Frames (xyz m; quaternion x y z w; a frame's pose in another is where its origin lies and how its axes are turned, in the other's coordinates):
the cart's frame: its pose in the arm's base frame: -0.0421 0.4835 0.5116 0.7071 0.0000 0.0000 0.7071
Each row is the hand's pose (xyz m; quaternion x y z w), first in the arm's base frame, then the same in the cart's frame.
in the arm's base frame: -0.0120 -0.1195 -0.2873 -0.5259 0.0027 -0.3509 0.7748
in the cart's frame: 0.0301 -0.7989 0.6030 -0.9197 -0.2462 -0.2500 0.1760
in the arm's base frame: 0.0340 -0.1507 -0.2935 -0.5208 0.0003 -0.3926 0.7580
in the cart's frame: 0.0761 -0.8051 0.6342 -0.9043 -0.2774 -0.2778 0.1677
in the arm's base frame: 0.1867 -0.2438 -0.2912 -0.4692 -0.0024 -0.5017 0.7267
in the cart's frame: 0.2288 -0.8028 0.7273 -0.8457 -0.3565 -0.3531 0.1821
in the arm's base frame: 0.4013 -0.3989 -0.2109 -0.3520 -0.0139 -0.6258 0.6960
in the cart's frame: 0.4434 -0.7225 0.8824 -0.7410 -0.4523 -0.4326 0.2432
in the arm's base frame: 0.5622 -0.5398 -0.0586 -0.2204 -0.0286 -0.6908 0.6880
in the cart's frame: 0.6043 -0.5702 1.0233 -0.6424 -0.5087 -0.4683 0.3307
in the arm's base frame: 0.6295 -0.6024 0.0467 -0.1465 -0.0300 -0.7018 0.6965
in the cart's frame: 0.6716 -0.4649 1.0859 -0.5961 -0.5175 -0.4750 0.3889
